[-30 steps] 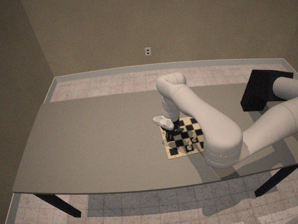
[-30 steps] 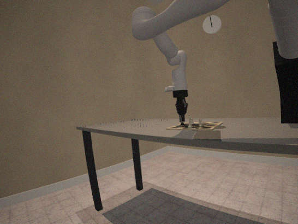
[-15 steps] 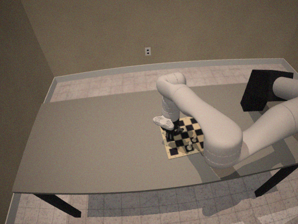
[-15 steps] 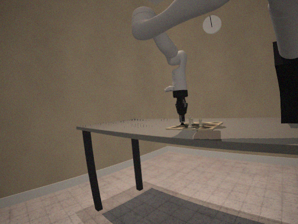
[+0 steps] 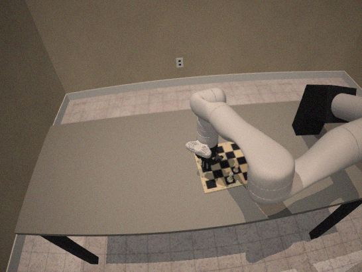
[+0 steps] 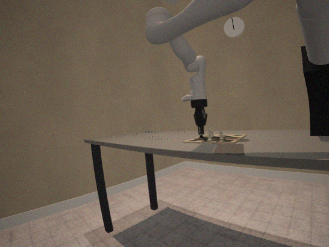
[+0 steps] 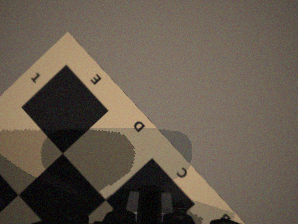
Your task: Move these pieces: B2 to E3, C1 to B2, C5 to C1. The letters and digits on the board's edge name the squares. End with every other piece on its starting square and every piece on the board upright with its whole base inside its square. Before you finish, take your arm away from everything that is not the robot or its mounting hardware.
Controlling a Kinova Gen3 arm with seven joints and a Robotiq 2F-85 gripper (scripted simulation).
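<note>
My hand is 1 cm above the black piece. Round my hand: chessboard: 8 cm behind, 1 cm to the right, 4 cm below.
</note>
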